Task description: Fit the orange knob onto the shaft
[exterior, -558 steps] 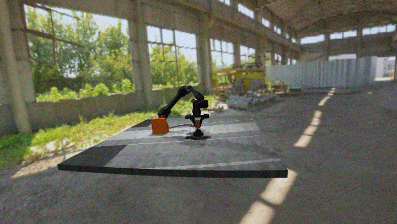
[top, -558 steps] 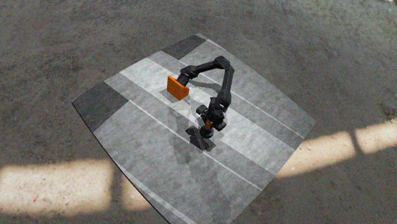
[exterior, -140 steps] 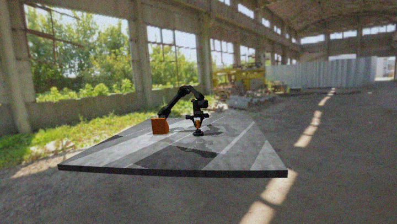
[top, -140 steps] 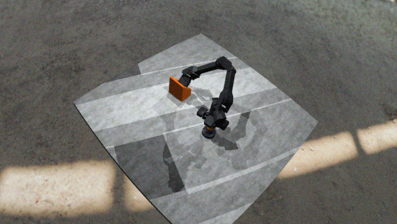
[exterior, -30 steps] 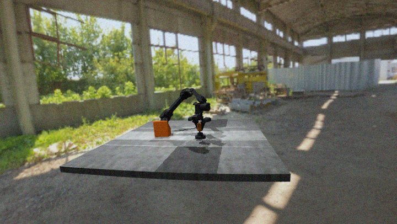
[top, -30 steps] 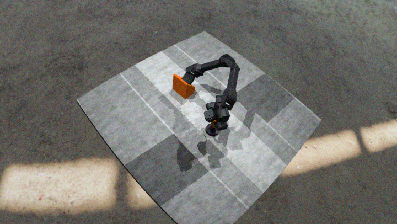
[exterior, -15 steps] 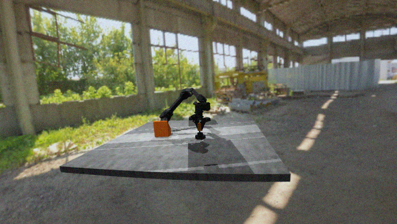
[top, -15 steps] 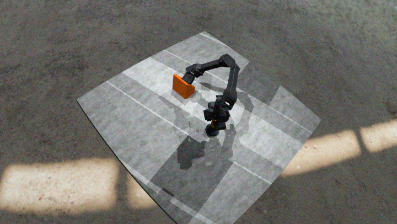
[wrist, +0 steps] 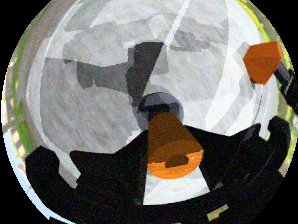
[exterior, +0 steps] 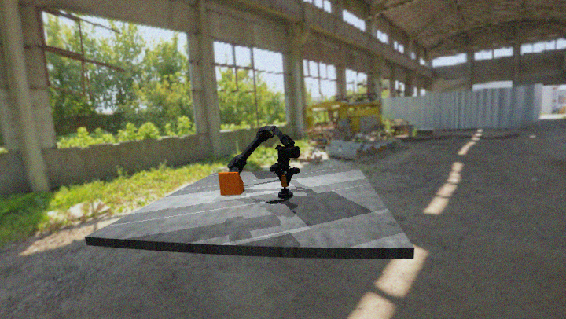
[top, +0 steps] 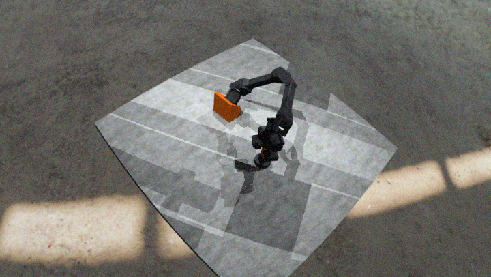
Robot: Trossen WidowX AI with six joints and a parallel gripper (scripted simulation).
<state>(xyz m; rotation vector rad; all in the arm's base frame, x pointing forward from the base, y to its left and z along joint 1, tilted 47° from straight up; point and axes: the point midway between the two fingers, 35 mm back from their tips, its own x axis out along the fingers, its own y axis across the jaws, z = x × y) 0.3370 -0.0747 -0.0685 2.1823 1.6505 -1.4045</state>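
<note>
My gripper tip is now 20 mm below the orange knob. Also, from my gripper tip: dark round pedestal 40 mm below.
</note>
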